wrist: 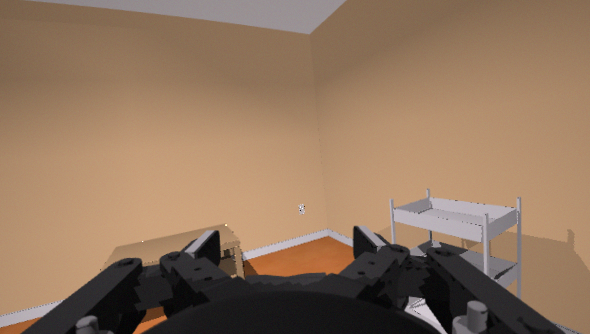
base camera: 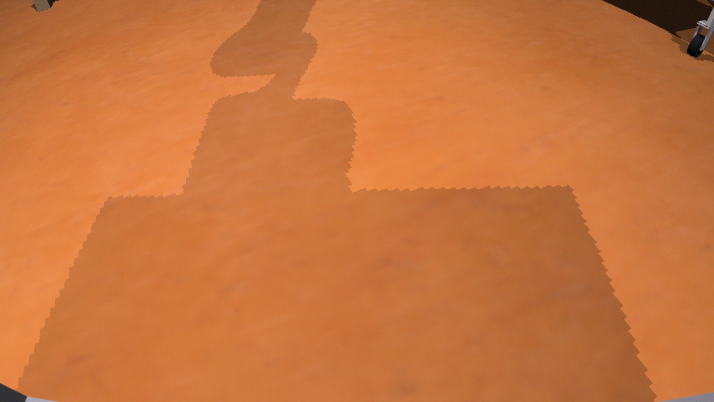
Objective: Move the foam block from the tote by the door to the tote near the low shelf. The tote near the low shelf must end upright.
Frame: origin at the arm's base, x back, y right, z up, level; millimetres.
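Seen in the pictures: gripper, fingertip midpoint: (wrist: 287,243).
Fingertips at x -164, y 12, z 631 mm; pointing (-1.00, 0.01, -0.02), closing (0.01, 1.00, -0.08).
A point is followed by its place in that frame.
My gripper (wrist: 287,243) @[x -164, y 12, z 631 mm] is open, with nothing between its two fingers, and is held up facing a corner of the room in the wrist view. The foam block, the tote by the door, the tote near the low shelf and the low shelf itself do not show clearly in either view.
A white wheeled cart (wrist: 437,226) @[x -1020, y 661, z 289 mm] stands against the right wall; its caster (base camera: 696,45) @[x -846, y 737, z -365 mm] shows at the top right of the base camera view. A wooden table-like piece (wrist: 172,245) @[x -1832, y -932, z 53 mm] stands by the left wall. A leg foot (base camera: 42,4) @[x -1440, y -1193, z -374 mm] shows at the top left. Shadows fall across the orange floor (base camera: 475,125) @[x -571, y 155, z -397 mm].
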